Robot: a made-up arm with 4 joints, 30 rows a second.
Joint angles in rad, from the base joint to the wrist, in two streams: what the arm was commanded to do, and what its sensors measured. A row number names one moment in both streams.
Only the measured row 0 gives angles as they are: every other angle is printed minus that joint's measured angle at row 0.
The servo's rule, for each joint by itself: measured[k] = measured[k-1] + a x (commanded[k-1-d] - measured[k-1]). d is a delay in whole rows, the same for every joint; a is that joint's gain. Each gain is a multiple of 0.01, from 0.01 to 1. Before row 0 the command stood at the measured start. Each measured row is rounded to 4 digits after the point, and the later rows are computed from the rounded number. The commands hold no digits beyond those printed.
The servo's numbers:
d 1
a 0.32 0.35 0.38 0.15
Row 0, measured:
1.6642, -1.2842, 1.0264, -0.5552
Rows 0 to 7, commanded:
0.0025, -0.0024, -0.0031, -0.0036
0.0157, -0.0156, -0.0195, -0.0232
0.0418, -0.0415, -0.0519, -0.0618
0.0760, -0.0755, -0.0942, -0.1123
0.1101, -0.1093, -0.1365, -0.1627
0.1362, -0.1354, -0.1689, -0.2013
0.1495, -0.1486, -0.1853, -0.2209
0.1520, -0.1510, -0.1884, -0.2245
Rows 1 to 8, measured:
0.0000, 0.0000, 0.0000, 0.0000
0.0008, -0.0008, -0.0012, -0.0005
0.0056, -0.0060, -0.0082, -0.0039
0.0172, -0.0184, -0.0248, -0.0126
0.0360, -0.0384, -0.0512, -0.0276
0.0597, -0.0632, -0.0836, -0.0479
0.0842, -0.0885, -0.1160, -0.0709
0.1051, -0.1095, -0.1423, -0.0934

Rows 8 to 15, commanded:
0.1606, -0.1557, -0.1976, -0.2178
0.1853, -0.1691, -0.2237, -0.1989
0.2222, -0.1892, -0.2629, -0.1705
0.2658, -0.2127, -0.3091, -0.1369
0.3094, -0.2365, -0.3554, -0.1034
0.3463, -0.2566, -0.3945, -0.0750
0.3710, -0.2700, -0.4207, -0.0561
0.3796, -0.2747, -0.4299, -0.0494
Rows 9 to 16, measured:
0.1201, -0.1240, -0.1598, -0.1131
0.1331, -0.1351, -0.1742, -0.1288
0.1498, -0.1470, -0.1930, -0.1393
0.1730, -0.1618, -0.2196, -0.1440
0.2027, -0.1796, -0.2536, -0.1429
0.2368, -0.1995, -0.2923, -0.1370
0.2718, -0.2195, -0.3311, -0.1277
0.3035, -0.2372, -0.3651, -0.1170

